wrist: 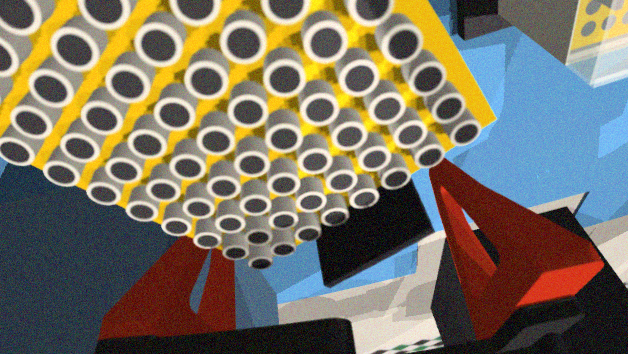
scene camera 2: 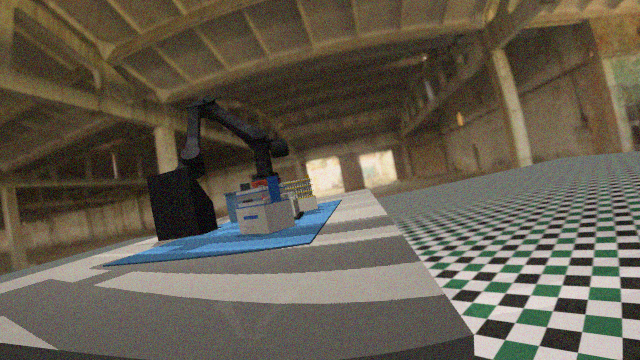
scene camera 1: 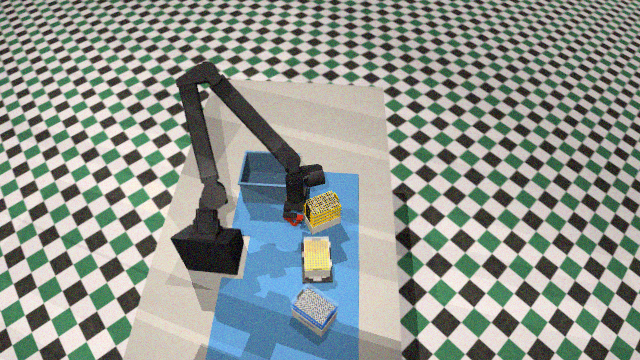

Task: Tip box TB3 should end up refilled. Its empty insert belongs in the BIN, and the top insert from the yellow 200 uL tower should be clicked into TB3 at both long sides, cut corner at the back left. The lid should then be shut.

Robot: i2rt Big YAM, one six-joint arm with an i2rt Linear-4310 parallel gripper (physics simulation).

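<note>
The yellow tower (scene camera 1: 323, 211) (scene camera 2: 298, 188) (wrist: 250, 110) of stacked inserts full of tips stands on a pale base. My gripper (scene camera 1: 294, 219) (scene camera 2: 259, 183) (wrist: 327, 180) is open and empty, low beside the tower on its robot-base side. In the wrist view the tower's top insert covers the tip of one red finger, and the other tip is close to its corner. The box in the middle of the mat, apparently TB3 (scene camera 1: 317, 257) (wrist: 602, 25), has a yellow insert under a clear, shut-looking lid. The blue bin (scene camera 1: 267, 170) (scene camera 2: 231, 206) stands behind the gripper.
A pale box with a blue band and grey tips (scene camera 1: 315, 310) (scene camera 2: 267, 217) stands nearest on the blue mat (scene camera 1: 280, 345). A black plate (wrist: 375, 237) shows beside the tower in the wrist view. The robot base (scene camera 1: 210, 250) (scene camera 2: 182, 205) stands at the left.
</note>
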